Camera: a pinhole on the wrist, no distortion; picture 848 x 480 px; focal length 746.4 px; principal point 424.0 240.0 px. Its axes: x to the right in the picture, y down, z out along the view. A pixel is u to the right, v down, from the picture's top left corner.
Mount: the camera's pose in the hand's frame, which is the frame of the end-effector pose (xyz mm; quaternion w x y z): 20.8 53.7 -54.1 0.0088 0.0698 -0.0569 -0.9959
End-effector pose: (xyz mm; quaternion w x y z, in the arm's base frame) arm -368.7 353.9 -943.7 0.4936 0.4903 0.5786 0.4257
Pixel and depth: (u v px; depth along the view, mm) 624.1 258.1 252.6
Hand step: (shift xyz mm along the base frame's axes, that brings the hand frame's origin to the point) 197.2 -67.3 57.1
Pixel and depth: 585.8 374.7 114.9
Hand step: 64.5 -11.9 38.6
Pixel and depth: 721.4 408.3 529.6
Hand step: 453.1 -255.7 -38.4
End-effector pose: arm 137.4 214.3 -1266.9 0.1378 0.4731 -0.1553 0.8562
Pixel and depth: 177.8 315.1 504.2
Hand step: 277.3 -234.8 327.0
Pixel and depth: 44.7 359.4 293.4
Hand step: 117.4 -131.9 234.4
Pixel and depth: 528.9 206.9 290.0
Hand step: 165.5 -183.7 48.3
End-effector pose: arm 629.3 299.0 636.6 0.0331 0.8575 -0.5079 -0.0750
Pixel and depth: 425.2 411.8 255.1
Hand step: -60.8 5.3 -196.2
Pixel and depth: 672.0 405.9 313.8
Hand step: -114.4 106.8 -230.7
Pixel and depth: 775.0 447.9 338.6
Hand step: -124.9 168.8 -247.6
